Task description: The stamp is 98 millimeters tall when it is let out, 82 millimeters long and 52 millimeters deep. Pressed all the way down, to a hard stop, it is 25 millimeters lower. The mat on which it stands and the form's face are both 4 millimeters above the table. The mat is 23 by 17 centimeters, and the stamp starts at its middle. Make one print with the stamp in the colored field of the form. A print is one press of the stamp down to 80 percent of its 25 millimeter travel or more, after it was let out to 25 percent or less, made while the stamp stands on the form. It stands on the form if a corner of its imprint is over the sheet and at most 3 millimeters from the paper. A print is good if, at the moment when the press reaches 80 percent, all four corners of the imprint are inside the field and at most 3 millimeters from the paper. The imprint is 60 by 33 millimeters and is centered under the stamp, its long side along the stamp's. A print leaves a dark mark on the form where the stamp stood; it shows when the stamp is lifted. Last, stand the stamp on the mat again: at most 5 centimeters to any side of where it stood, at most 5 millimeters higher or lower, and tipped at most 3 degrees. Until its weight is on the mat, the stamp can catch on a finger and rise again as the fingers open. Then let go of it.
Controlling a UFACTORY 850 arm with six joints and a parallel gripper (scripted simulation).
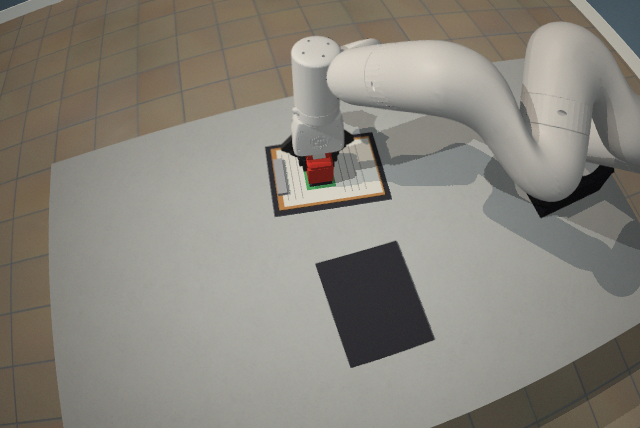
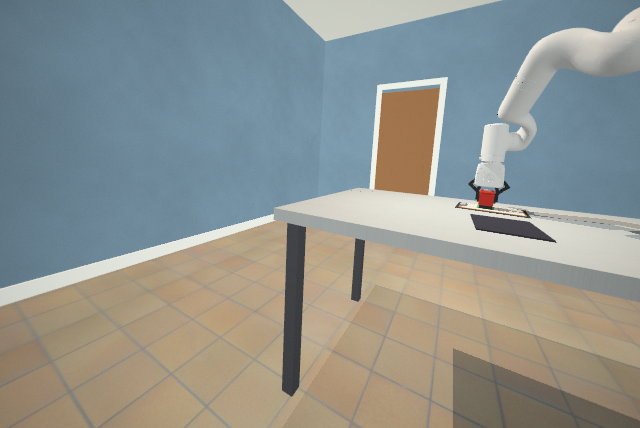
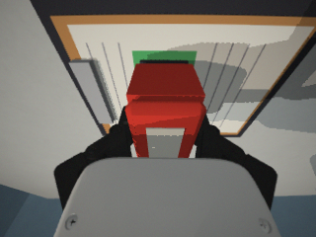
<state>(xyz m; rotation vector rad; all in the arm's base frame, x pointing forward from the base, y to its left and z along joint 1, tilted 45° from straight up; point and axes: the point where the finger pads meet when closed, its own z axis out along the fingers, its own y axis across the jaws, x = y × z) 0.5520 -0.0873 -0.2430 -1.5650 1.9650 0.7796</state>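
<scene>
Now: hand 3 cm above the dark stamp base. From my hand the other things lie so: mat: 1 cm ahead, 33 cm to the left, 4 cm below; then form: 1 cm to the left, 4 cm below; then red stamp: right at my hand.
</scene>
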